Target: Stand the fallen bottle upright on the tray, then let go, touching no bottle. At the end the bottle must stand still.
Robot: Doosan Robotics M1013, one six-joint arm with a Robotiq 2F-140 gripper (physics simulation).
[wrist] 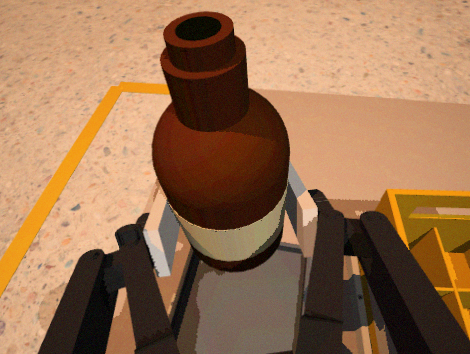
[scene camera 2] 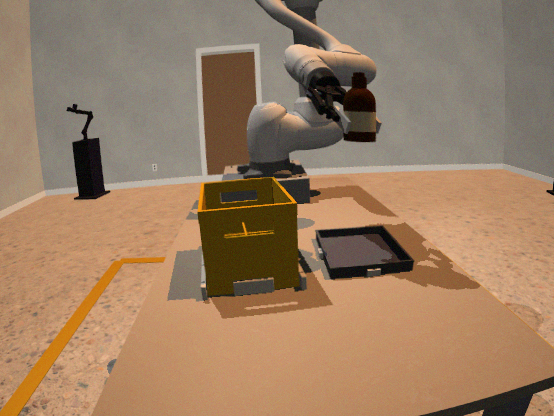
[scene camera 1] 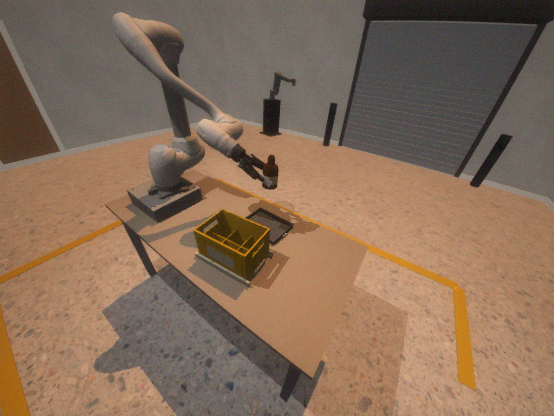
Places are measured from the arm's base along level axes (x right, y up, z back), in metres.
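Pixels of known places: gripper, between the fingertips: (scene camera 2: 363, 128) (scene camera 1: 273, 181); arm's base, origin of its link: (scene camera 2: 270, 172) (scene camera 1: 170, 188).
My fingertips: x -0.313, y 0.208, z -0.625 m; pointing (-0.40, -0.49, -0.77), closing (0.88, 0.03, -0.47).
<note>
Ahead of a thing's pixels: the offset from my fingertips to its top centre. Level surfaces: height alone.
A brown bottle @(dx +0.007, dy +0.126, dz +0.016 m) (scene camera 1: 270, 171) (scene camera 2: 359, 106) (wrist: 220, 165) with a cream label is held in the air, upright in both scene views, with its mouth up. My gripper (scene camera 1: 268, 182) (scene camera 2: 361, 123) (wrist: 229, 185) is shut on the bottle, with its pads on either side around the label. The black-rimmed tray @(dx +0.004, dy -0.280, dz +0.035 m) (scene camera 1: 283, 235) (scene camera 2: 345, 272) (wrist: 296, 325) lies on the table, below the bottle and apart from it. In the wrist view the bottle's lower end covers part of the tray.
A yellow crate @(dx +0.270, dy -0.130, dz -0.037 m) (scene camera 1: 220, 250) (scene camera 2: 250, 255) (wrist: 395, 215) with dividers stands beside the tray on the table @(dy -0.305 m) (scene camera 1: 320, 280) (scene camera 2: 320, 360) (wrist: 360, 135). Low grey brackets sit at the crate's foot. The arm's base block (scene camera 1: 162, 202) (scene camera 2: 298, 190) stands at the table's far end.
</note>
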